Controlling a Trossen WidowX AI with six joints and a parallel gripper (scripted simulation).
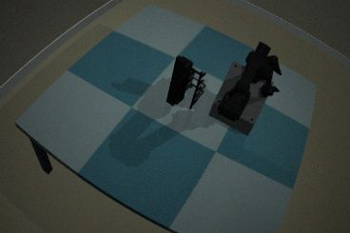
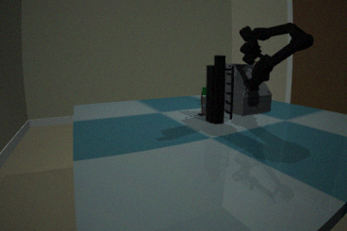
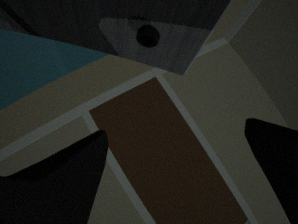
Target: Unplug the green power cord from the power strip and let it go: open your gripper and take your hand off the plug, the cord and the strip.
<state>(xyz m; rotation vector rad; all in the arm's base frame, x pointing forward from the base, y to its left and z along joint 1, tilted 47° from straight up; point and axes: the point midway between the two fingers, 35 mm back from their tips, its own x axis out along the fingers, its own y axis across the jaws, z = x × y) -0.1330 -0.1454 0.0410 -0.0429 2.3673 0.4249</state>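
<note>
The green plug is 42 cm ahead of my gripper tip, 14 cm below it and 5 cm to the left of it.
</note>
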